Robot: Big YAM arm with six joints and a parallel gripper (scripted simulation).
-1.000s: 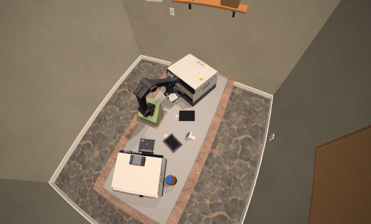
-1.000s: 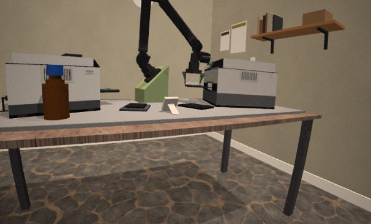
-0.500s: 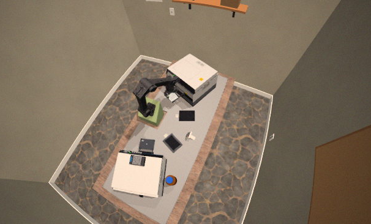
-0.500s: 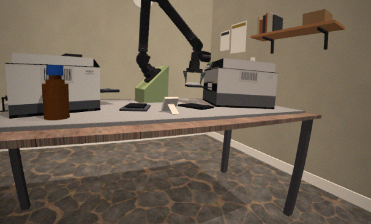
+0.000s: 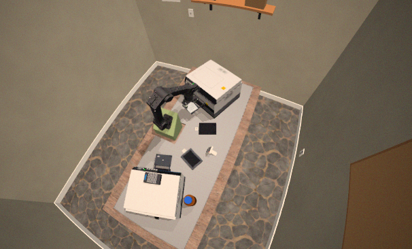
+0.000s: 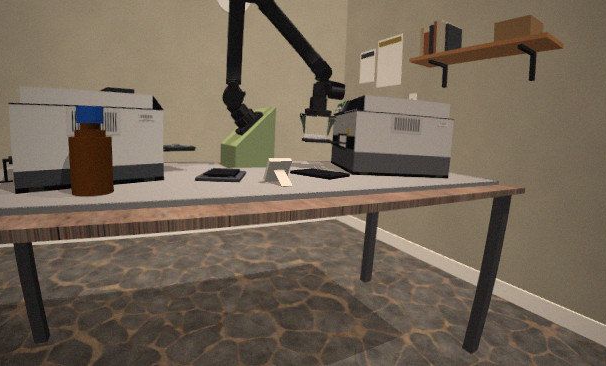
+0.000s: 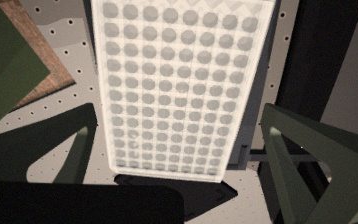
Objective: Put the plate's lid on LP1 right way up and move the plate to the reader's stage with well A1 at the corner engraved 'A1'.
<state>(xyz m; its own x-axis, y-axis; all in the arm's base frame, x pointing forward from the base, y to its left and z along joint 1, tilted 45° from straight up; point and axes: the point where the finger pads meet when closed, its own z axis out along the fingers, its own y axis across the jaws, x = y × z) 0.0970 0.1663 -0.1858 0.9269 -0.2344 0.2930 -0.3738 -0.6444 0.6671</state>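
Now: hand 20 mm above the lidded white well plate. The rest, counted from my hand: black pad (220 mm ahead, 140 mm below, 100 mm to the right); dark lid (420 mm to the right, 220 mm ahead, 130 mm below); grey pad (420 mm to the right, 220 mm ahead, 140 mm below).
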